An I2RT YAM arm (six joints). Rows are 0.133 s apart.
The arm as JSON. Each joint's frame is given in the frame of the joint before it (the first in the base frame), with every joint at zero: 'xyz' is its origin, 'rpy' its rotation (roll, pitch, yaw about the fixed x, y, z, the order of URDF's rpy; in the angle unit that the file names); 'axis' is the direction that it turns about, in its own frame. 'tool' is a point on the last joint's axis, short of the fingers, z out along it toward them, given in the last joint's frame.
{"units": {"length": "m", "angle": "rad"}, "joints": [
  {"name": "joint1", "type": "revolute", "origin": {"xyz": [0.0, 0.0, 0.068], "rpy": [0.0, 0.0, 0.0]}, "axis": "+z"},
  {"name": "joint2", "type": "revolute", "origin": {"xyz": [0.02, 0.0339, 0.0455], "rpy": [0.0, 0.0, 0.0]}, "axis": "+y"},
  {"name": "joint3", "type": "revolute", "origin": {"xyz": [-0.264, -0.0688, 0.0], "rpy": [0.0, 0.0, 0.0]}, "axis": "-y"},
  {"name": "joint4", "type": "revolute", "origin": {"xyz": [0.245, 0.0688, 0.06], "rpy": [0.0, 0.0, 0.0]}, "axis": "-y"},
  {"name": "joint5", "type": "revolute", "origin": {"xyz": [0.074, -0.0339, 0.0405], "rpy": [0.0, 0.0, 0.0]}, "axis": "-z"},
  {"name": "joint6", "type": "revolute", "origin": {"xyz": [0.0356, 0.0, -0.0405], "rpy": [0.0, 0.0, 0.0]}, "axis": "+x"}
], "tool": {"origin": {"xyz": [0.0, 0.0, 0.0], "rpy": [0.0, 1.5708, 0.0]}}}
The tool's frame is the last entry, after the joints.
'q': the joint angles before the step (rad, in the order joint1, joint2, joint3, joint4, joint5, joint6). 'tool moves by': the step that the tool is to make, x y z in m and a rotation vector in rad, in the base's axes. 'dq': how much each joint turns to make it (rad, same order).
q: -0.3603, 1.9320, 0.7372, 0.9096, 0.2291, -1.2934
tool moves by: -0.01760, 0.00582, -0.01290, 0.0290, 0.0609, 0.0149
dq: -0.0042, -0.0195, -0.0744, -0.0121, -0.0199, -0.0008
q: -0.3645, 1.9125, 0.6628, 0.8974, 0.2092, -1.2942
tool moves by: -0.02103, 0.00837, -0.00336, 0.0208, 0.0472, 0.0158
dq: -0.0008, -0.0618, -0.0858, -0.0267, -0.0164, -0.0038
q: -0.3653, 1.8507, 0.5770, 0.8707, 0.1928, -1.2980
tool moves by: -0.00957, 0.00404, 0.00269, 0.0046, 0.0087, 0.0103
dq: 0.0000, -0.0438, -0.0385, -0.0145, -0.0099, -0.0030
